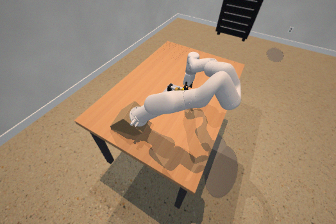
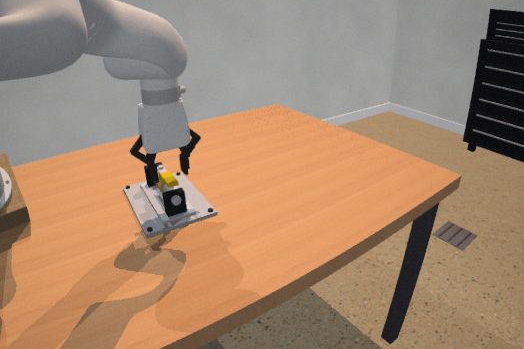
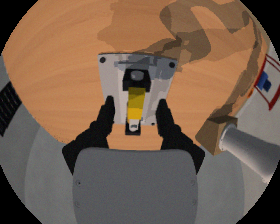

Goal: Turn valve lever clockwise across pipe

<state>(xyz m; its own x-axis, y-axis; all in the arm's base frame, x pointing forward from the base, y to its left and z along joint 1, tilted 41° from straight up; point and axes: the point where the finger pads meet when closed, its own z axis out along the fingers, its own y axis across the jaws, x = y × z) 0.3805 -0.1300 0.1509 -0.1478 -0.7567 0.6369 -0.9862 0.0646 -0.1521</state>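
Now: the plate 1 cm ahead of my hand, 7 cm to the left of it and 11 cm below it.
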